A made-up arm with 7 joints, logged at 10 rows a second.
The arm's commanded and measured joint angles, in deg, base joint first. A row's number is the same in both.
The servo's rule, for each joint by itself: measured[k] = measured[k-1] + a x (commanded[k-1-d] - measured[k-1]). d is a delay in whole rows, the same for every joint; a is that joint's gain. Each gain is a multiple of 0.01, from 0.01 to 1. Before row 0 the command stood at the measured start. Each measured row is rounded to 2 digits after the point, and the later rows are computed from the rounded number. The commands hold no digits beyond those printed.
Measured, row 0:
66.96 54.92 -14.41 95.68 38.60 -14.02 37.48
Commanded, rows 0 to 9:
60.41 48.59 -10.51 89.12 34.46 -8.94 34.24
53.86 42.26 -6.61 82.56 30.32 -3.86 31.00
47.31 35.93 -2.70 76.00 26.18 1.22 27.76
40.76 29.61 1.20 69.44 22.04 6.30 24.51
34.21 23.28 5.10 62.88 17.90 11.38 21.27
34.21 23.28 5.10 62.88 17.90 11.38 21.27
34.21 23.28 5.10 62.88 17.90 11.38 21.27
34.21 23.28 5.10 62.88 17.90 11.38 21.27
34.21 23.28 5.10 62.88 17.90 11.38 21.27
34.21 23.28 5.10 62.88 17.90 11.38 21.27
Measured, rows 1 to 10:
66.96 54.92 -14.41 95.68 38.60 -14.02 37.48
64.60 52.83 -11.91 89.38 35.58 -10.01 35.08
60.73 49.34 -8.52 82.83 31.74 -5.15 32.06
55.90 44.91 -4.80 76.27 27.68 -0.12 28.88
50.45 39.86 -0.96 69.71 23.56 4.95 25.65
44.60 34.39 2.92 63.15 19.43 10.03 22.41
40.86 30.72 4.32 62.89 18.31 11.10 21.57
38.47 28.26 4.82 62.88 18.01 11.32 21.35
36.94 26.62 5.00 62.88 17.93 11.37 21.29
35.96 25.52 5.06 62.88 17.91 11.38 21.28
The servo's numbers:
d 1
a 0.36 0.33 0.64 0.96 0.73 0.79 0.74

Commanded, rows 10 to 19:
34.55 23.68 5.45 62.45 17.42 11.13 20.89
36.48 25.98 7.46 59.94 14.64 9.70 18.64
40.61 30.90 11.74 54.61 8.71 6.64 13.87
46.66 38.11 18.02 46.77 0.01 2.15 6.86
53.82 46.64 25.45 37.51 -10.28 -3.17 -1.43
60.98 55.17 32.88 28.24 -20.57 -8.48 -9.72
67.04 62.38 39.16 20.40 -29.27 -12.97 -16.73
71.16 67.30 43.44 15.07 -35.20 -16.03 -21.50
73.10 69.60 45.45 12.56 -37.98 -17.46 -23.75
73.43 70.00 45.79 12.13 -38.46 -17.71 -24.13
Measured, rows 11 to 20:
35.33 24.78 5.09 62.88 17.90 11.38 21.27
35.05 24.42 5.32 62.47 17.55 11.18 20.99
35.56 24.93 6.69 60.04 15.43 10.01 19.25
37.38 26.90 9.92 54.83 10.52 7.35 15.27
40.72 30.60 15.10 47.09 2.85 3.24 9.05
45.44 35.89 21.72 37.89 -6.73 -1.82 1.29
51.03 42.25 28.86 28.63 -16.83 -7.08 -6.86
56.79 48.89 35.45 20.73 -25.91 -11.73 -14.16
61.96 54.97 40.56 15.30 -32.69 -15.13 -19.59
65.97 59.80 43.69 12.67 -36.55 -16.97 -22.67

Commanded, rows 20 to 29:
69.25 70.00 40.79 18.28 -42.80 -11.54 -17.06
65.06 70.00 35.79 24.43 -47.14 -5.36 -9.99
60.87 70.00 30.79 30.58 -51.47 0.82 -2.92
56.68 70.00 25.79 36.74 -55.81 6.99 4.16
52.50 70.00 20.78 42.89 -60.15 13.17 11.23
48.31 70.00 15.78 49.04 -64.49 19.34 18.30
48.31 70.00 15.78 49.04 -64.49 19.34 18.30
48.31 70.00 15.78 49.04 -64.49 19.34 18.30
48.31 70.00 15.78 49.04 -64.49 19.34 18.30
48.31 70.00 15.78 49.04 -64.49 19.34 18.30
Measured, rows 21 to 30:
68.66 63.17 45.03 12.15 -37.94 -17.55 -23.75
68.87 65.42 42.32 18.03 -41.49 -12.80 -18.80
67.50 66.93 38.14 24.17 -45.61 -6.92 -12.28
65.11 67.94 33.44 30.32 -49.89 -0.81 -5.35
62.08 68.62 28.54 36.48 -54.21 5.35 1.69
58.63 69.08 23.57 42.63 -58.55 11.53 8.75
54.91 69.38 18.58 48.78 -62.89 17.70 15.82
52.53 69.58 16.79 49.03 -64.06 19.00 17.66
51.01 69.72 16.14 49.04 -64.37 19.27 18.13
50.04 69.81 15.91 49.04 -64.46 19.33 18.26

